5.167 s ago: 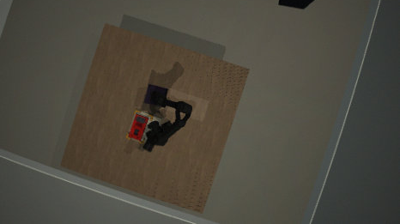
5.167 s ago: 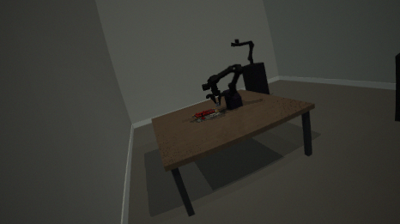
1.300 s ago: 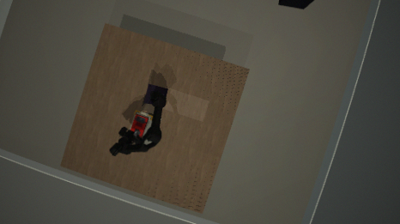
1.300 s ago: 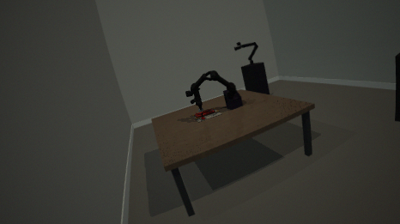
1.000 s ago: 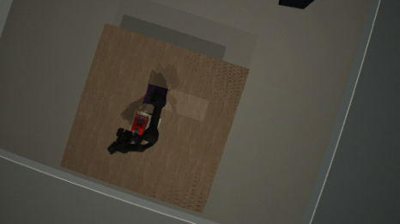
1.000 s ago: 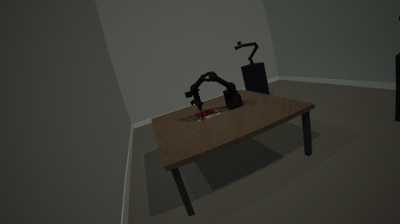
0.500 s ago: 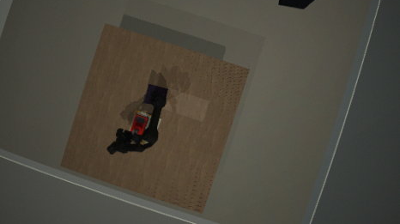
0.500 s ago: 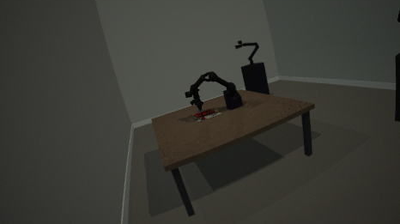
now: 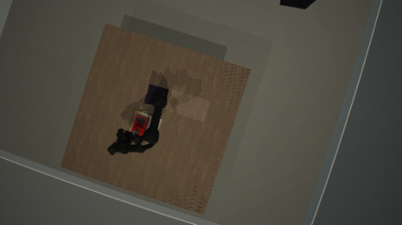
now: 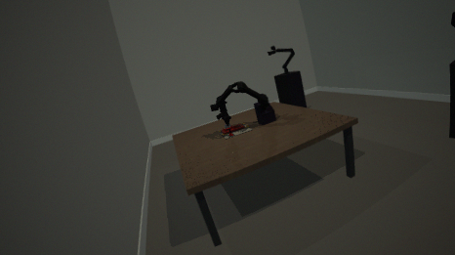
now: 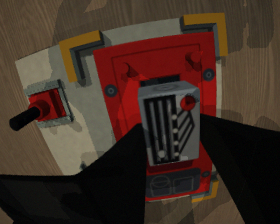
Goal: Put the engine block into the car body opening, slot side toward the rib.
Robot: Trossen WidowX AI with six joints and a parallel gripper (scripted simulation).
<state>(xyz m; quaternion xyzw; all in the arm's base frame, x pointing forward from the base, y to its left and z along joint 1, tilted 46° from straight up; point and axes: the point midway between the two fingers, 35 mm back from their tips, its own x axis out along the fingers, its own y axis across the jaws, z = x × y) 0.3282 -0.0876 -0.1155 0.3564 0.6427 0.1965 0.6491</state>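
The engine block lies 1 cm below my gripper tip. The rest, counted from my gripper tip: grey bracket (12 cm to the left, 4 cm ahead, 3 cm below).
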